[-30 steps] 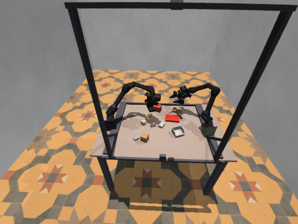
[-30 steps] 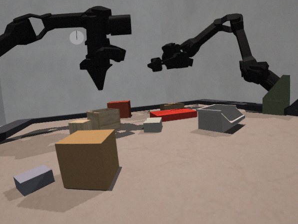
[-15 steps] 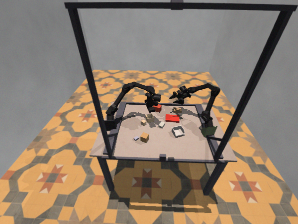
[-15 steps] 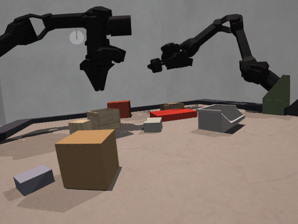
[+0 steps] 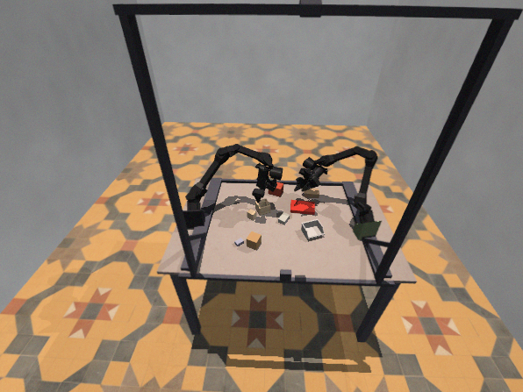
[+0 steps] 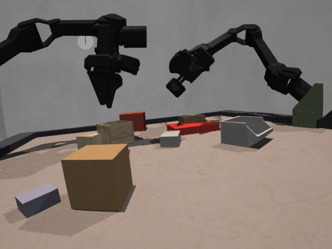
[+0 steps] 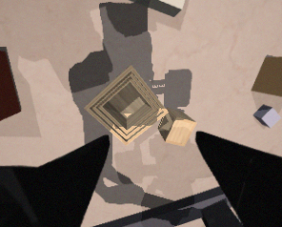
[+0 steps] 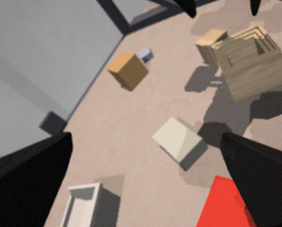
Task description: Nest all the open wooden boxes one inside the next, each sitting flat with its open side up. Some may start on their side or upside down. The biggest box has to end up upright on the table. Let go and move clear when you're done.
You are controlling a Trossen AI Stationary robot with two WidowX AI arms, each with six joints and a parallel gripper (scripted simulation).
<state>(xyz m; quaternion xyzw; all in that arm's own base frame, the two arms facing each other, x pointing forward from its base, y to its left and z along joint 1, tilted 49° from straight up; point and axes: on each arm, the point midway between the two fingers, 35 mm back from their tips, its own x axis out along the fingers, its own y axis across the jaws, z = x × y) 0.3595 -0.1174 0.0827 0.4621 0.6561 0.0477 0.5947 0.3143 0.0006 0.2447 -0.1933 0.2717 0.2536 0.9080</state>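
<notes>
The small wooden box lies 110 mm below my left hand, 60 mm behind it and 50 mm to the left of it. The rest, counted from my left hand: orange cube 250 mm behind, 110 mm below, 10 mm to the left; then white block 140 mm to the right, 120 mm below, 60 mm behind; then flat red block 250 mm to the right, 120 mm below, 50 mm ahead.
</notes>
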